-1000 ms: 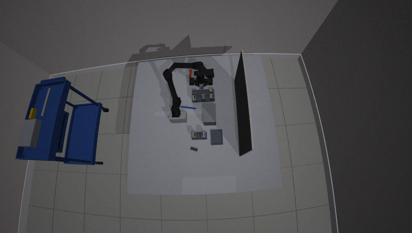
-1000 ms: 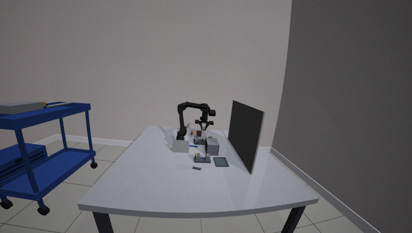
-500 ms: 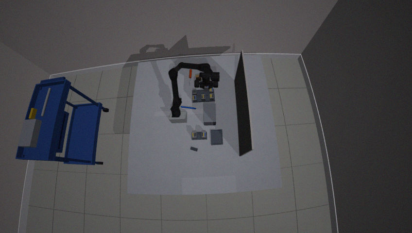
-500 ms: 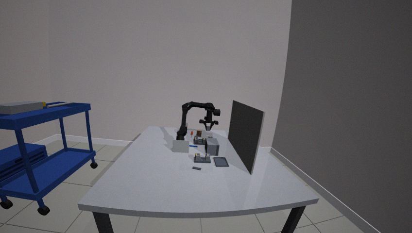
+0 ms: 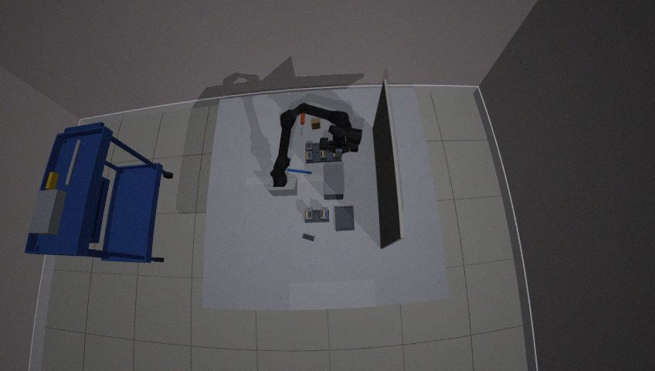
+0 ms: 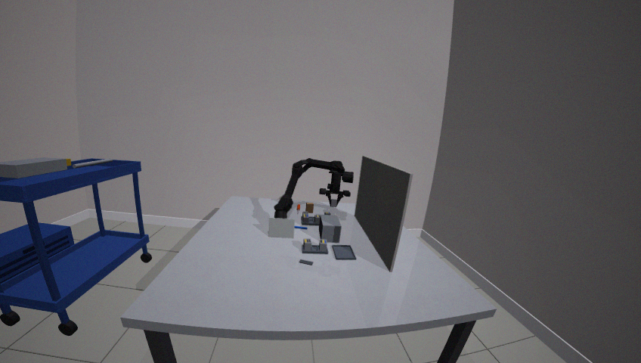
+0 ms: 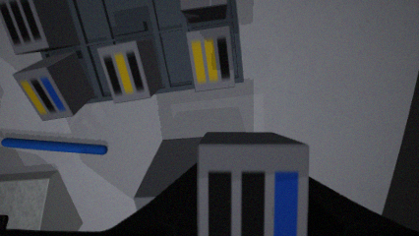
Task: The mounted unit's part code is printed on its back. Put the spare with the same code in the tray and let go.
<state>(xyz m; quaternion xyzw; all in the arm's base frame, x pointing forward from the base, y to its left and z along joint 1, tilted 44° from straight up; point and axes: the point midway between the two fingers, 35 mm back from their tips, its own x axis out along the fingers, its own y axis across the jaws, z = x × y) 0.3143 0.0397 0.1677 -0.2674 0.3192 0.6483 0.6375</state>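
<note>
The dark tray is 3 cm ahead of my gripper tip, 31 cm to the right of it and 14 cm below it. Also, from my gripper tip: tall dark panel: 22 cm ahead, 13 cm to the right, 8 cm above; then grey mounted unit: 3 cm behind, 12 cm to the right, 9 cm below; then blue pen: 22 cm behind, 5 cm to the right, 14 cm below.
</note>
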